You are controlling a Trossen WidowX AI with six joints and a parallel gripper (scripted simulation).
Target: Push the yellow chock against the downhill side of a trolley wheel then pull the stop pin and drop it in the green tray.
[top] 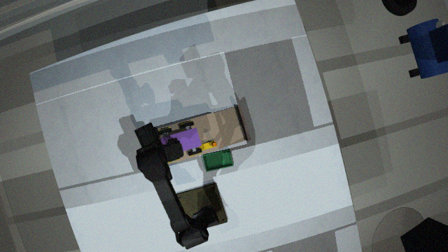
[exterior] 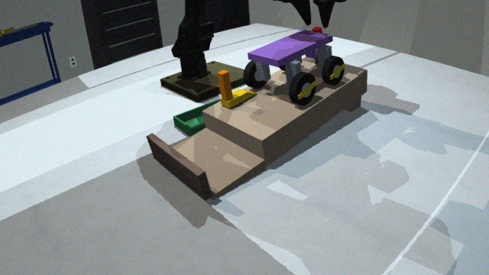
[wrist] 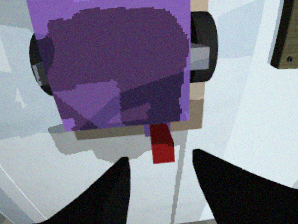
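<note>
The red-headed stop pin is 4 cm below my gripper tip and 1 cm to the left of it. Round my gripper tip: yellow chock: 19 cm to the right, 9 cm below, 6 cm behind; tan ramp: 12 cm below, 10 cm to the right; purple-decked trolley: 9 cm to the right, 6 cm below.
</note>
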